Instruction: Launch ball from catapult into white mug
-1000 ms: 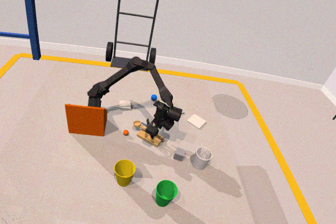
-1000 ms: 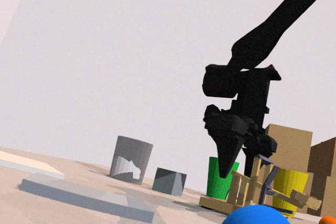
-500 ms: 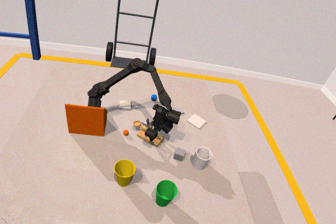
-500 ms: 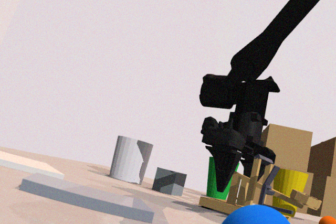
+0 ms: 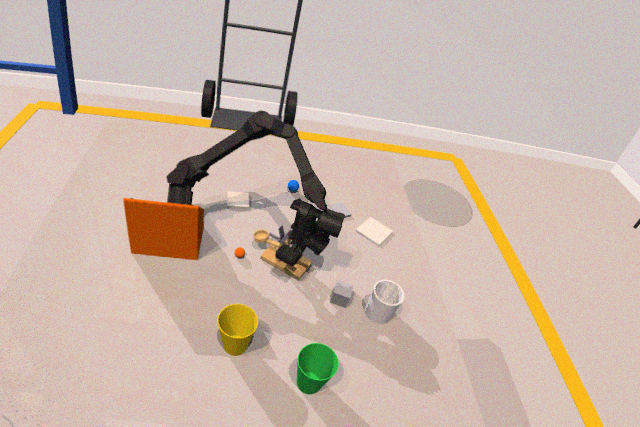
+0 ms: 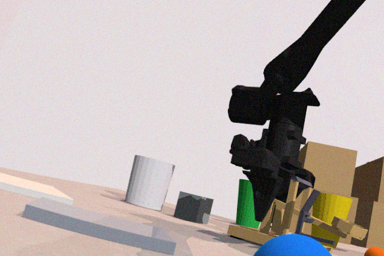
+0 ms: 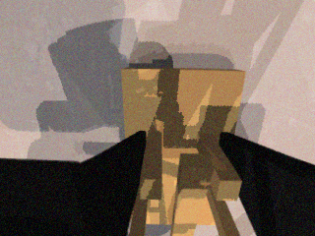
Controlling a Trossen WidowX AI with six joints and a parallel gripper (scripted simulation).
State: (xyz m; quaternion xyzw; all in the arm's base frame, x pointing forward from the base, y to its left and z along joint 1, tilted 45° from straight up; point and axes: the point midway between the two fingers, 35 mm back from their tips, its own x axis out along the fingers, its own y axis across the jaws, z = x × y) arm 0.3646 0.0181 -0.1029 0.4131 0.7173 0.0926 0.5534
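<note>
Now: gripper tip 17 cm past the orange ball, 2 cm to the right of it and 2 cm above it. From my gripper tip the other things lie so: grey cube 14 cm ahead, 11 cm to the right, 1 cm below; white mug 25 cm ahead, 15 cm to the right; wooden catapult 5 cm to the left, 5 cm behind, 2 cm above.
</note>
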